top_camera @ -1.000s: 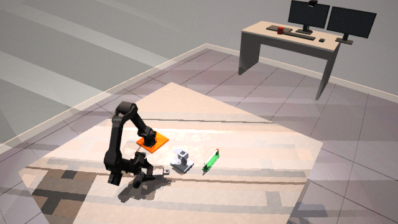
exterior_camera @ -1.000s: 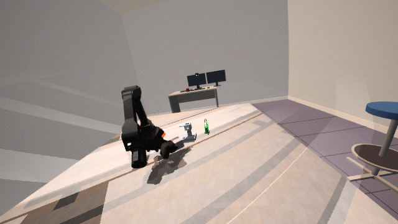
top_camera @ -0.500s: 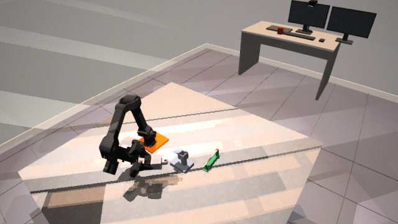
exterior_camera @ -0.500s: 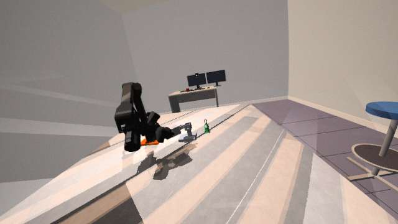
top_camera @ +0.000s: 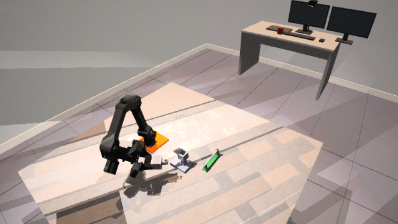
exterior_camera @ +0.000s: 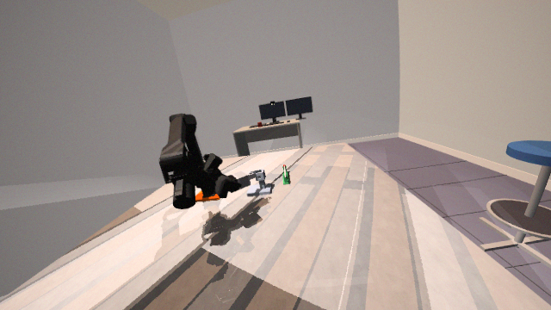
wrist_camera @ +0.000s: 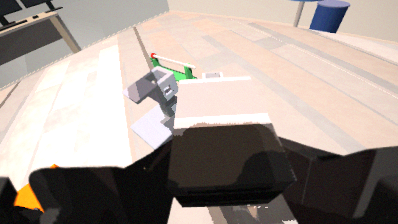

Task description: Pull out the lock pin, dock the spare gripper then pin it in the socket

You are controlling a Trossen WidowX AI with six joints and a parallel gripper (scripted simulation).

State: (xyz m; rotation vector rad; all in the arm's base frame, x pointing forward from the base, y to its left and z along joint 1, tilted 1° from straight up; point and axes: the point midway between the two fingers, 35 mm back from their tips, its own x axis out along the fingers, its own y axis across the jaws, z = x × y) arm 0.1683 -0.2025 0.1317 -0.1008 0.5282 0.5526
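Now: the grey mount 70 mm ahead of my gripper tip, 150 mm to the left of it and 70 mm below it. Also, from my gripper tip: spare gripper: 10 mm ahead, 10 mm to the left, 10 mm above; green rack: 200 mm ahead, 230 mm to the left, 100 mm below.
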